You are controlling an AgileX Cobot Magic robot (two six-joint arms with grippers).
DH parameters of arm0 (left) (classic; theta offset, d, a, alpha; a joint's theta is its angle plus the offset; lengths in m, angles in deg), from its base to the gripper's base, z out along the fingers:
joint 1: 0 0.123 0 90
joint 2: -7.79 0 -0.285 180
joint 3: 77.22 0 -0.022 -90
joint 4: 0 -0.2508 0 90
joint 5: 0 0 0.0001 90
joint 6: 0 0.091 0 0
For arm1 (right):
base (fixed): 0 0 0 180
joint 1: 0 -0.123 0 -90
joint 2: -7.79 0 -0.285 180
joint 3: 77.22 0 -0.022 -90
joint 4: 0 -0.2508 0 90
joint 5: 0 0 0.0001 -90
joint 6: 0 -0.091 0 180
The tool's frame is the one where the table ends.
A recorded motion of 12 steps. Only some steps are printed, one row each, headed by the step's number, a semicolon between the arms.
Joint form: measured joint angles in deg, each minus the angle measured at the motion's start. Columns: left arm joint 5, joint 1, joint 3, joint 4, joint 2, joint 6; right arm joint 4, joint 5, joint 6, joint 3, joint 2, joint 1.
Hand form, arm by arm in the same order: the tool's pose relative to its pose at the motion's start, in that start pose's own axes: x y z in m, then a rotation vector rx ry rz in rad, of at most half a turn. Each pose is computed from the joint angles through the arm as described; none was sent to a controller.
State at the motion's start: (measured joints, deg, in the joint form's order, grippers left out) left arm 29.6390 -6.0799 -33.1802 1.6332 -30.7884 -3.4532; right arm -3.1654 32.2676 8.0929 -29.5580 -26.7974 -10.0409
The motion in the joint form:
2: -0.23 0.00 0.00 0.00 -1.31 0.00; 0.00 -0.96 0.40 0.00 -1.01 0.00
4: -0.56 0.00 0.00 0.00 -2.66 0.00; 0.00 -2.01 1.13 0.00 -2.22 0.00
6: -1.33 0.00 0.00 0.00 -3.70 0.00; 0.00 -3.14 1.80 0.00 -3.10 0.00
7: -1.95 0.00 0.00 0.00 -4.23 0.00; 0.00 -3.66 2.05 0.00 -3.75 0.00
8: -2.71 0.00 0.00 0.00 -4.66 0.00; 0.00 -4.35 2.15 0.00 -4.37 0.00
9: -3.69 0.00 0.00 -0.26 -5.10 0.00; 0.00 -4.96 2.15 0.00 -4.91 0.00
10: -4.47 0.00 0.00 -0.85 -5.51 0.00; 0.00 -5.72 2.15 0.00 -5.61 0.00
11: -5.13 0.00 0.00 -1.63 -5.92 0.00; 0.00 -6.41 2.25 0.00 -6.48 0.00
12: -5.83 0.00 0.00 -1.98 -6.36 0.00; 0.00 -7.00 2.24 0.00 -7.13 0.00
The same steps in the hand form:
2: 0.0002 0.0001 0.0051 -0.0017 0.0188 -0.0003; -0.0013 -0.0003 0.0036 0.0007 0.0010 -0.0065
4: 0.0005 0.0002 0.0104 -0.0034 0.0365 -0.0006; -0.0026 -0.0006 0.0079 0.0013 0.0038 -0.0186
6: -0.0001 0.0003 0.0145 -0.0041 0.0412 -0.0009; -0.0040 -0.0009 0.0111 0.0027 -0.0004 -0.0299
7: -0.0007 0.0003 0.0166 -0.0042 0.0396 -0.0010; -0.0046 -0.0011 0.0134 0.0028 0.0019 -0.0339
8: -0.0016 0.0002 0.0183 -0.0041 0.0338 -0.0011; -0.0054 -0.0013 0.0156 0.0036 0.0008 -0.0354
9: -0.0028 0.0004 0.0201 -0.0057 0.0243 0.0029; -0.0061 -0.0015 0.0176 0.0042 -0.0003 -0.0352
10: -0.0038 0.0007 0.0217 -0.0097 0.0176 0.0122; -0.0069 -0.0017 0.0202 0.0050 -0.0013 -0.0349
11: -0.0045 0.0012 0.0234 -0.0150 0.0129 0.0246; -0.0075 -0.0019 0.0233 0.0052 0.0019 -0.0362
12: -0.0053 0.0014 0.0251 -0.0172 0.0082 0.0303; -0.0080 -0.0021 0.0257 0.0056 0.0030 -0.0358

